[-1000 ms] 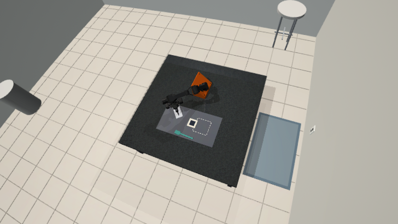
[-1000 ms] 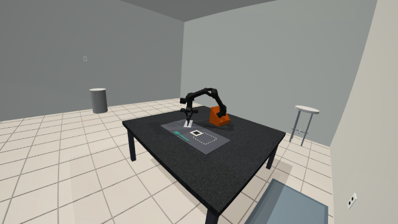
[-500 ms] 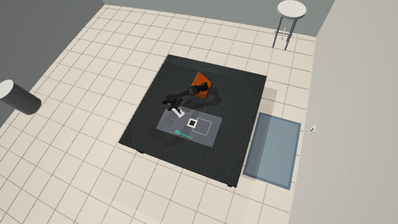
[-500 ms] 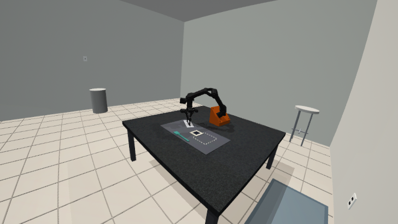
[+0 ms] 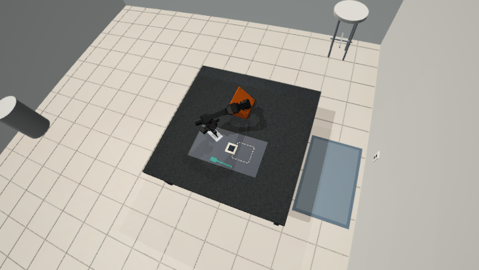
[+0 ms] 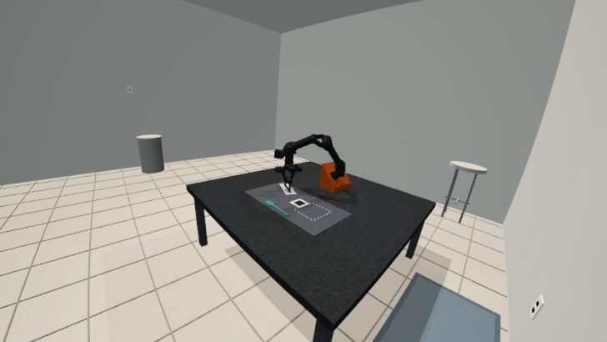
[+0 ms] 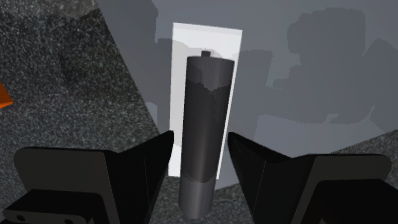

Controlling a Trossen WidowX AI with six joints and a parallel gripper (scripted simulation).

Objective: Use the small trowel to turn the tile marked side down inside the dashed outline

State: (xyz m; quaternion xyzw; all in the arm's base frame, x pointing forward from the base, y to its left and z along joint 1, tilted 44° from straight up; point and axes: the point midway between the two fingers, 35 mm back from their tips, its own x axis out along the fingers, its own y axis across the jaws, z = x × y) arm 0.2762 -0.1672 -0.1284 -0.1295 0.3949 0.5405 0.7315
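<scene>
My gripper tip is 12 cm short of the grey mat, 18 cm to the right of it and 8 cm above it. The rest, counted from my gripper tip: square tile 11 cm ahead, 22 cm to the left, 6 cm below; then teal flat tool 26 cm ahead, 15 cm to the left, 6 cm below.
</scene>
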